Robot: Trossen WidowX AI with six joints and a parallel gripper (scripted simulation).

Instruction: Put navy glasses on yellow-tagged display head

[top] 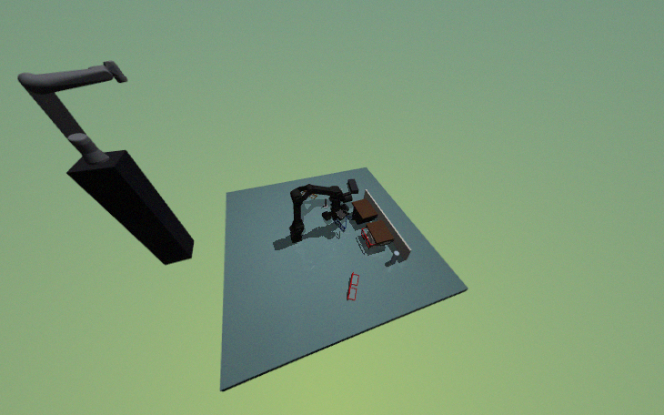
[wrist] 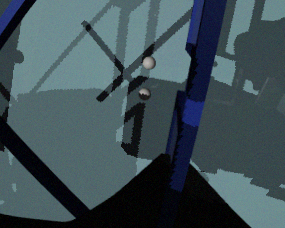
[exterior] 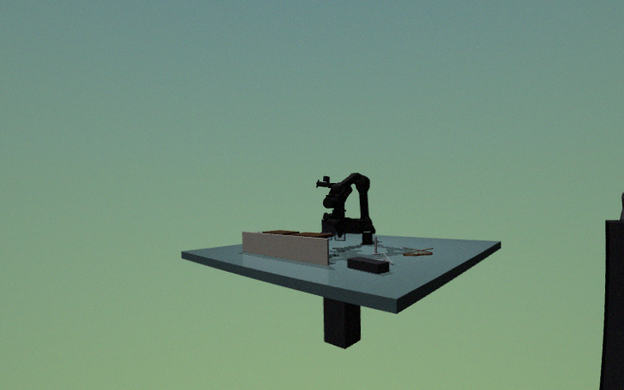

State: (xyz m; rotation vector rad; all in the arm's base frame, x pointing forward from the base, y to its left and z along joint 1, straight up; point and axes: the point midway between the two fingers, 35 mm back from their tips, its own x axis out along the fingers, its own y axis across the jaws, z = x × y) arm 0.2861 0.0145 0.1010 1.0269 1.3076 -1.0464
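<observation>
My gripper tip is now 22 cm to the right of the thin white post, 4 cm above it and 1 cm short of it. Round my gripper tip: pale backboard (33 cm ahead, 10 cm to the right, 1 cm below); then black box (37 cm to the left, 31 cm ahead, 5 cm below).
</observation>
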